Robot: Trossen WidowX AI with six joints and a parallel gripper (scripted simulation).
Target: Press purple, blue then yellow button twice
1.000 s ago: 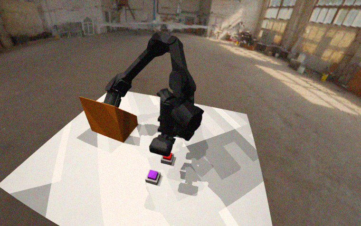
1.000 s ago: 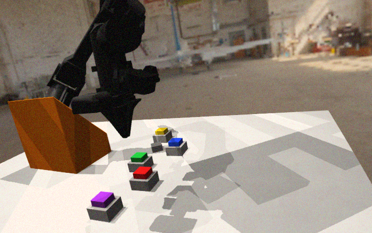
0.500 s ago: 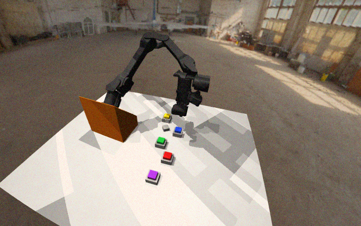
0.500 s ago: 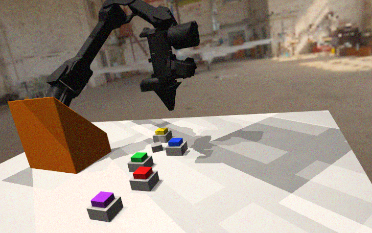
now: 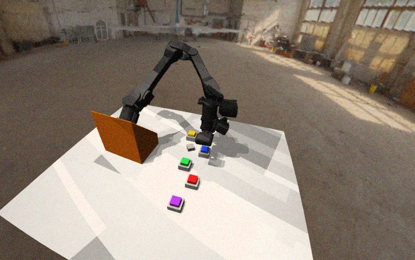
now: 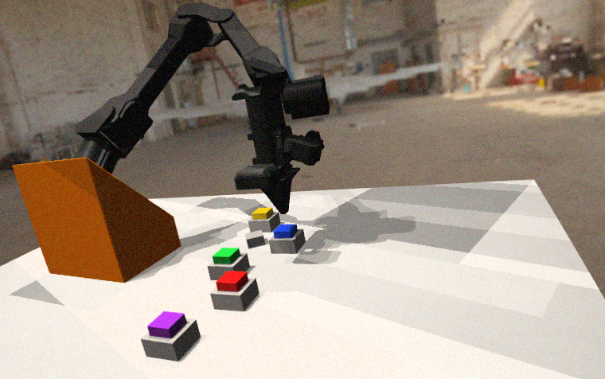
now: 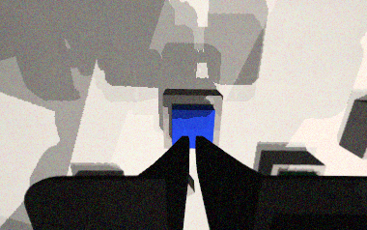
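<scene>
Right now the blue button is 30 mm below my gripper tip. Also, from my gripper tip: yellow button (100 mm to the left, 80 mm behind, 30 mm below); then small grey block (70 mm behind, 60 mm below, 20 mm to the left); then green button (90 mm to the right, 80 mm behind, 30 mm below).
</scene>
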